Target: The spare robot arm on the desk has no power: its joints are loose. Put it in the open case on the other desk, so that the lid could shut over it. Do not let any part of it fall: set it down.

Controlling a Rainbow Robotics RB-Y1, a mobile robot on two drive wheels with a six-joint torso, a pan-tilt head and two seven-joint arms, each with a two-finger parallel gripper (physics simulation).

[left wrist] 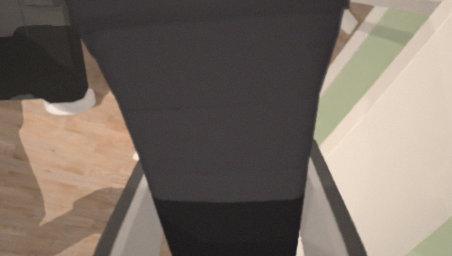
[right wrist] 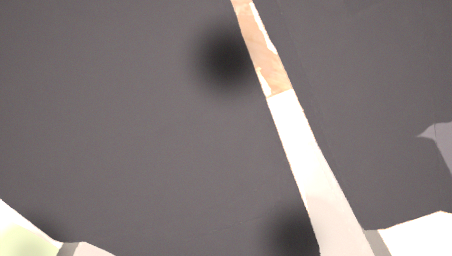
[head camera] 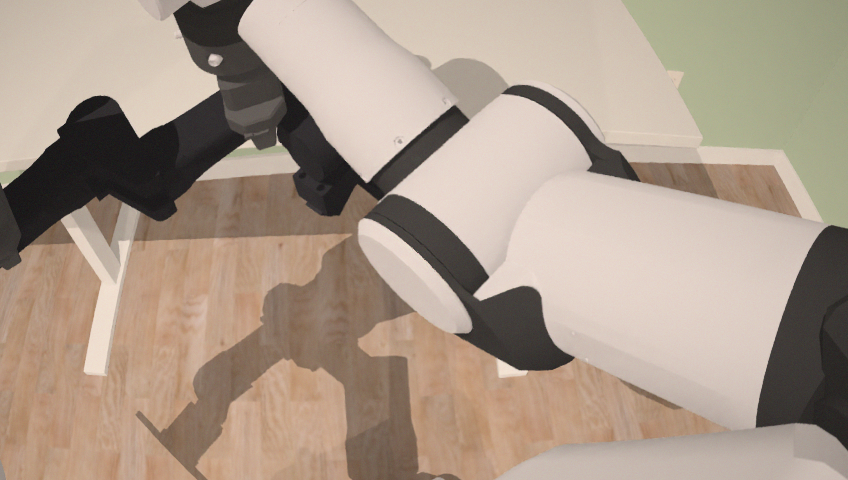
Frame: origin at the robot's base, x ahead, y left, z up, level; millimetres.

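Seen in the pictures: left gripper, fingertip midpoint: [left wrist: 230,151] [head camera: 2,238]; right gripper, fingertip midpoint: [head camera: 260,112].
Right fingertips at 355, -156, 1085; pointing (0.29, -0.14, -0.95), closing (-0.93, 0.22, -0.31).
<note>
A point is followed by its place in that frame, as x, y, z.
The black spare robot arm [head camera: 101,133] [left wrist: 220,115] [right wrist: 125,125] is held up in front of the desk edge, over the floor. It is bent at a joint between the grippers, and a black end part [head camera: 324,190] {251, -178, 1051} hangs low beside my right forearm. My left gripper [head camera: 8,258] {357, 158, 1089} [left wrist: 230,151] {357, 158, 1089}, at the left edge of the head view, is shut on a tapering link. My right gripper [head camera: 261,139] {355, -156, 1085} is shut on another link; in the right wrist view dark links hide much of its fingers. The case and its lid do not show.
A pale desk [head camera: 595,53] {386, -727, 952} [left wrist: 400,150] {747, 11, 951} stands behind the spare arm, with a white leg [head camera: 101,327] below. A white skirting strip [head camera: 800,190] {105, -2188, 70} and green wall [head camera: 761,77] {461, -1976, 478} are at the right. The arms' shadow [head camera: 333,315] {671, -324, 1} lies on the wooden floor [head camera: 190,333] {830, 93, 2}.
</note>
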